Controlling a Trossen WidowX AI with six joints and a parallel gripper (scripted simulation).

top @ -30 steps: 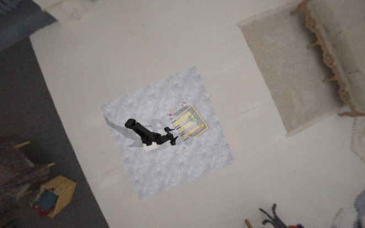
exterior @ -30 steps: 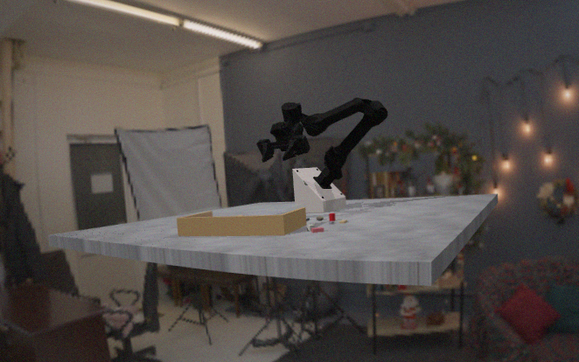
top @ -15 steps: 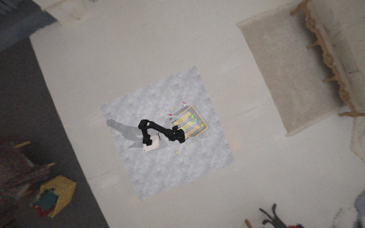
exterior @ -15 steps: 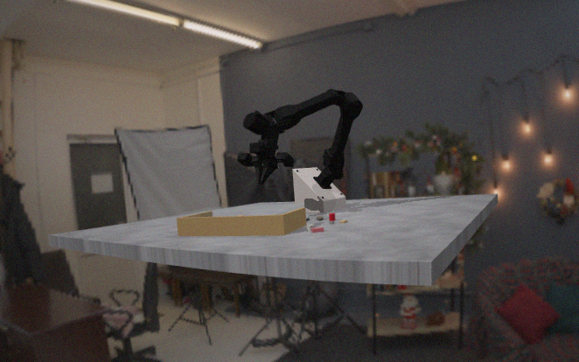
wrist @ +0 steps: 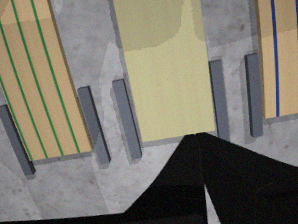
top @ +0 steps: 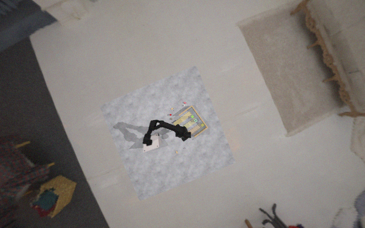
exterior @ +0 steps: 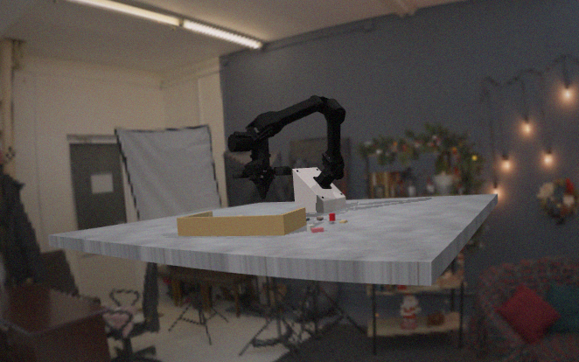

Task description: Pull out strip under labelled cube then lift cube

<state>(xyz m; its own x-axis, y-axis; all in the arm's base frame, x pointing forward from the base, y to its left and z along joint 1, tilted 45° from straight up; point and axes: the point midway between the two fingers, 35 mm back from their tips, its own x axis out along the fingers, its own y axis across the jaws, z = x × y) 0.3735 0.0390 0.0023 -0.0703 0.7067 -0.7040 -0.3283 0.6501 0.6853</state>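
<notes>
Now: gripper tip 9 cm short of the pale yellow strip, 4 cm to the right of it and 7 cm above it. Round my gripper tip: labelled cube: 20 cm ahead, 7 cm to the left, 6 cm below.
</notes>
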